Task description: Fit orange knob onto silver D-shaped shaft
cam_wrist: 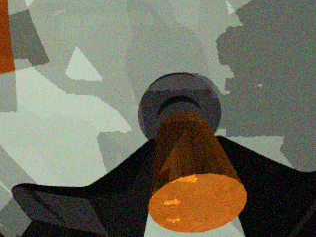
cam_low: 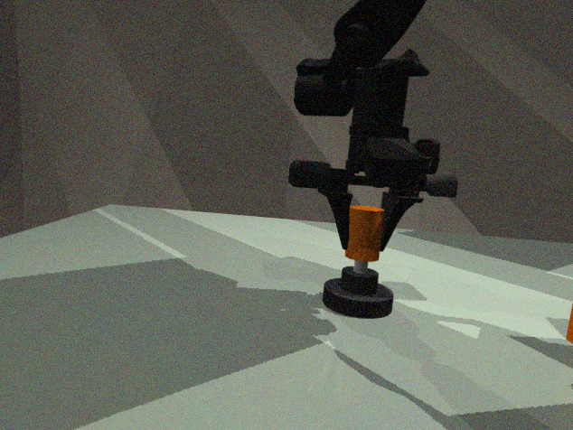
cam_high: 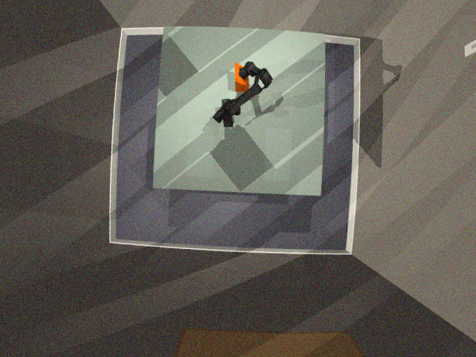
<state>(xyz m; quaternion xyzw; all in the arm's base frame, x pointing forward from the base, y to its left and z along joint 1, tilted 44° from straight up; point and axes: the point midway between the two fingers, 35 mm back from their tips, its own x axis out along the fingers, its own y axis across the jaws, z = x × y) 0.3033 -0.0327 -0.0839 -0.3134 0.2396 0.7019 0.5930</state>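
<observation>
My gripper tip is 30 mm below the orange knob. Also, from my gripper tip: round pedestal: 40 mm below.
</observation>
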